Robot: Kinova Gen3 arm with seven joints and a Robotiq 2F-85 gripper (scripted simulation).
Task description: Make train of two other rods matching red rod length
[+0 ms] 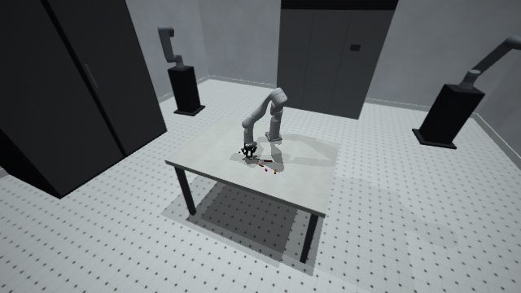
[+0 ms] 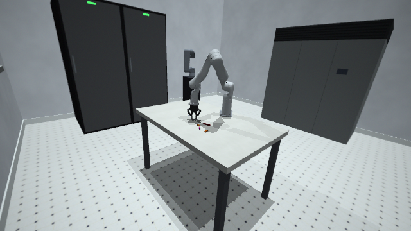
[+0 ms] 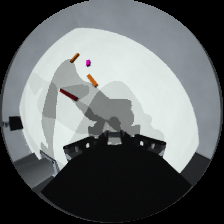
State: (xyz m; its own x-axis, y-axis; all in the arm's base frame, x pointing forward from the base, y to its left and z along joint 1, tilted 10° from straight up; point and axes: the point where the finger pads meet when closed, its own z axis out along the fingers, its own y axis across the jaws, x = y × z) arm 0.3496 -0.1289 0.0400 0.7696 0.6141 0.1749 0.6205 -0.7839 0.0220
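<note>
My gripper is now 1 cm above the grey rod. Also, from my hand: magenta rod 11 cm ahead, 18 cm to the left, 1 cm below; red rod 1 cm ahead, 16 cm to the left, 1 cm below; tiny blue rod 3 cm behind, 10 cm to the right, 1 cm below.
</note>
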